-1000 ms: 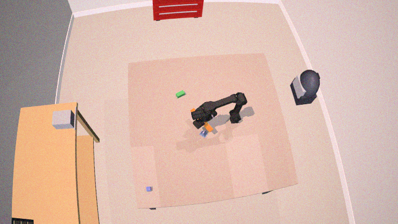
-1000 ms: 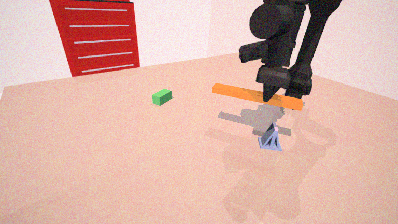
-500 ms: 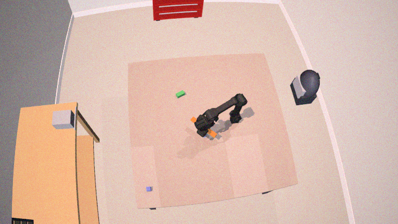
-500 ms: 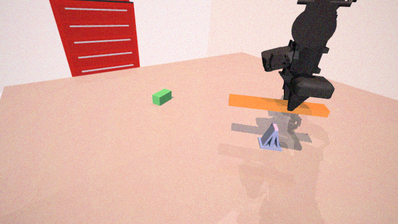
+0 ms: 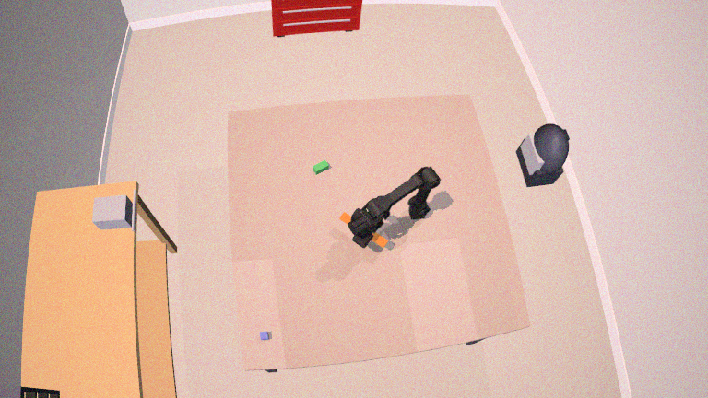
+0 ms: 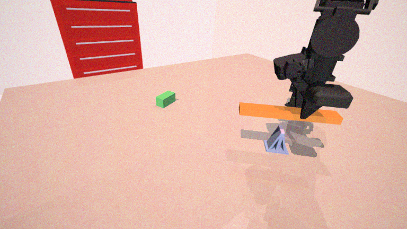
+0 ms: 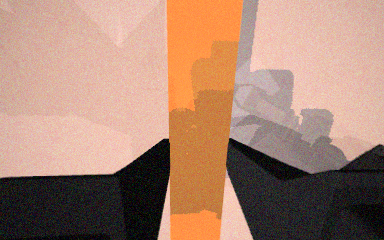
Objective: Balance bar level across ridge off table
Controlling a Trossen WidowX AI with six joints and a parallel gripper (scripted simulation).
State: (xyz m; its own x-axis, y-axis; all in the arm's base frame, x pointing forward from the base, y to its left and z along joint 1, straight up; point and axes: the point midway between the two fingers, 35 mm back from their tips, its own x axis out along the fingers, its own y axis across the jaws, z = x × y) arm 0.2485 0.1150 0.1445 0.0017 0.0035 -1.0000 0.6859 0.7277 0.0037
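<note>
My gripper tip is now 2 cm short of the ridge, 2 cm to the left of it and 8 cm above it. Round my gripper tip: orange bar (2 cm ahead, 2 cm to the right); small purple cube (49 cm ahead, 38 cm to the left, 9 cm below); green block (16 cm ahead, 38 cm to the right, 9 cm below).
</note>
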